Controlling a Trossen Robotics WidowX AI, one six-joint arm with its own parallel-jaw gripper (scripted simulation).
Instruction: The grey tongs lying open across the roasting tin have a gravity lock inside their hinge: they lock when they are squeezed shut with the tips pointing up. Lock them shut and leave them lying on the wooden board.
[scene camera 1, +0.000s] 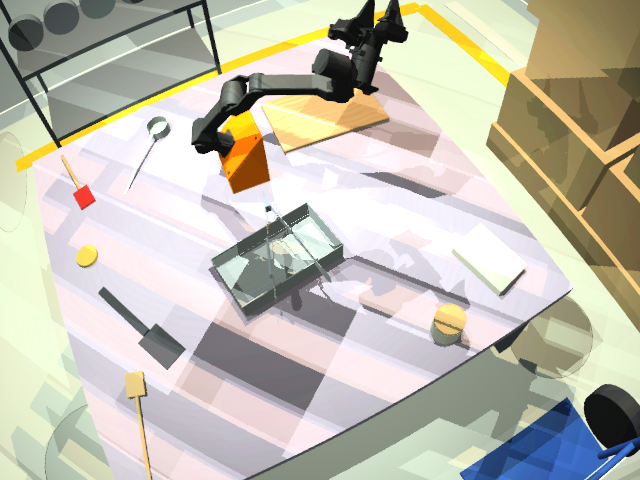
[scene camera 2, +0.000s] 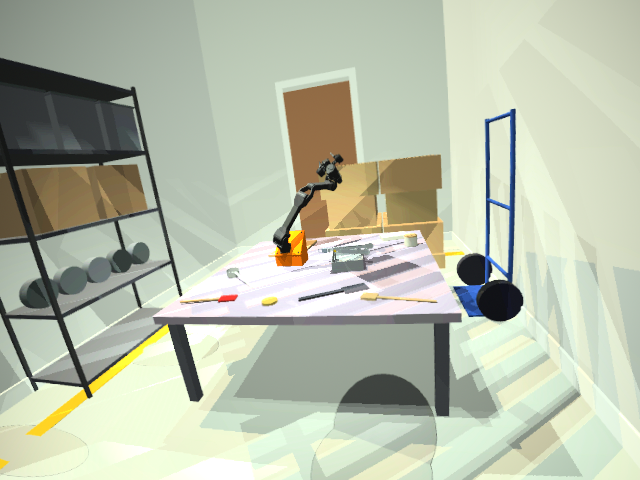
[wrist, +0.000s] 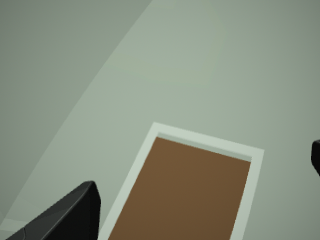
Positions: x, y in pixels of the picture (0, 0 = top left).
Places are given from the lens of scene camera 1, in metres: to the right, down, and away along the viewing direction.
white block (scene camera 1: 497, 266): 0.47, 0.07, 1.31
dark spatula (scene camera 1: 157, 342): -0.42, 0.26, 1.27
